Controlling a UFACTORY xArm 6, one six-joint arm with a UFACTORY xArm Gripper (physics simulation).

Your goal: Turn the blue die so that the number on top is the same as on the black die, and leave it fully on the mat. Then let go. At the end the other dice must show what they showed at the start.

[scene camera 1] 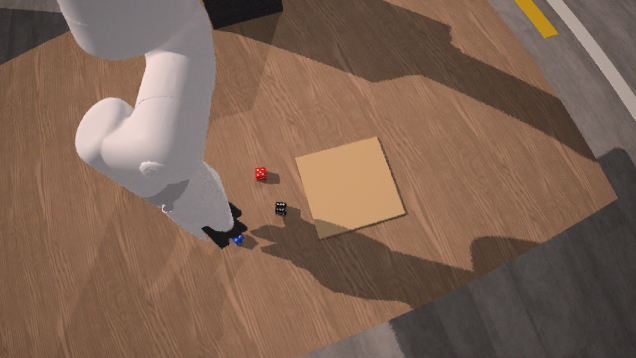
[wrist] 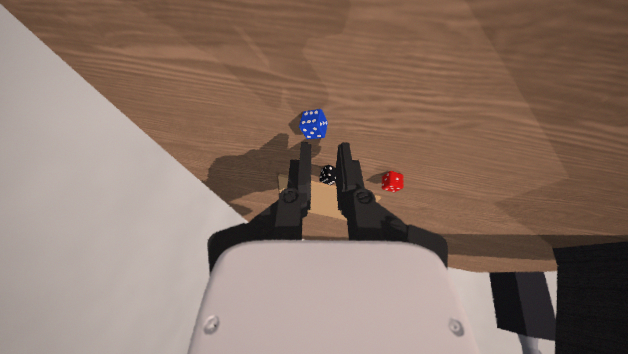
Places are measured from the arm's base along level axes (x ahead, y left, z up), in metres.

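Pixels of known places: gripper, fingertip midpoint: [scene camera 1: 236, 225] [wrist: 323, 156].
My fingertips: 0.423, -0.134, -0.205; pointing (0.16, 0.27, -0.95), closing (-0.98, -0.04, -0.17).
For each thing: its top centre in the pictures, then the offset to it from my fingertips, as dx, dy, dz.
- blue die, top centre: [wrist: 311, 133] [scene camera 1: 236, 236] +0.012, -0.008, -0.014
- black die, top centre: [wrist: 328, 181] [scene camera 1: 280, 206] -0.009, +0.072, -0.014
- tan mat, top centre: [scene camera 1: 349, 185] [wrist: 321, 203] -0.008, +0.186, -0.026
- red die, top centre: [wrist: 392, 188] [scene camera 1: 260, 172] -0.075, +0.061, -0.014
The blue die [scene camera 1: 238, 239] [wrist: 313, 124] sits on the table, off the mat. In the wrist view, one of its faces has two rows of three pips, and a face with several pips shows toward the fingers. The black die [scene camera 1: 281, 208] [wrist: 328, 175] stands between the blue die and the tan mat [scene camera 1: 350, 185] [wrist: 327, 200]; its upper face shows two rows of pips in the scene view. My gripper [scene camera 1: 242, 221] [wrist: 323, 156] is nearly shut and empty, a narrow gap between its fingers. It is close beside the blue die, which is outside the fingers.
The red die [scene camera 1: 260, 174] [wrist: 392, 181] stands on the table near the mat's left edge in the scene view, with five pips on top. A black block [scene camera 1: 245, 11] [wrist: 592, 295] is at the scene view's top edge. The arm's shadow falls across the mat's near corner.
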